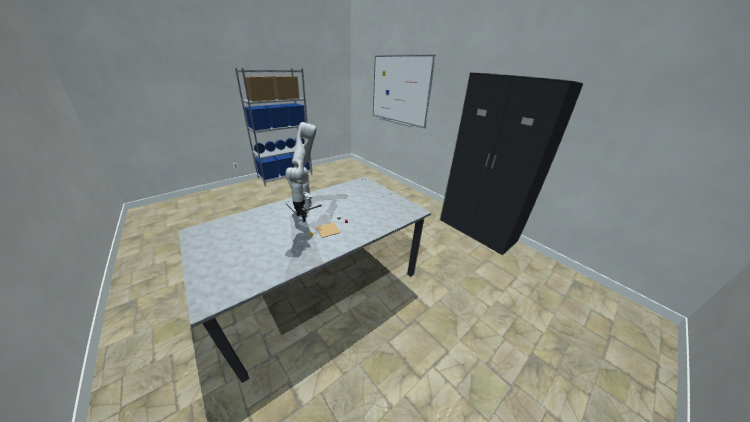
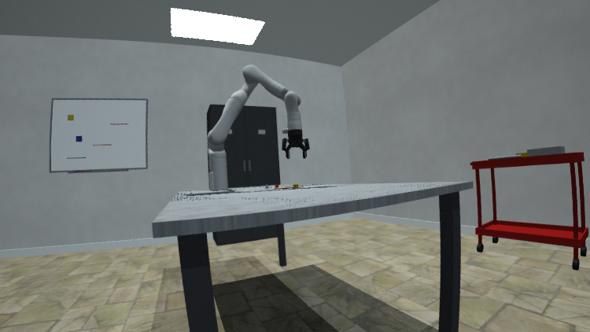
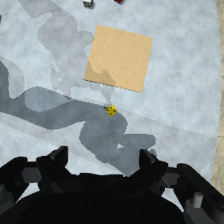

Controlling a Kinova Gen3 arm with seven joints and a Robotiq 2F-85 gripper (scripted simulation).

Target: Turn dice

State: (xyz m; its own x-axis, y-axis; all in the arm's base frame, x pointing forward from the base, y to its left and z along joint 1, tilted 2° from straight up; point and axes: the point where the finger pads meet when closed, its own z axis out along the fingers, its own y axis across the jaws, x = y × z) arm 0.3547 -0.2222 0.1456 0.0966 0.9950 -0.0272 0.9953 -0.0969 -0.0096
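The yellow die lies 1 cm ahead of my hand, 5 cm to the left of it and 15 cm below it. From my hand the other things lie so: red die (5 cm ahead, 34 cm to the left, 15 cm below); then tan mat (4 cm ahead, 17 cm to the left, 16 cm below); then white die (3 cm behind, 32 cm to the left, 15 cm below).
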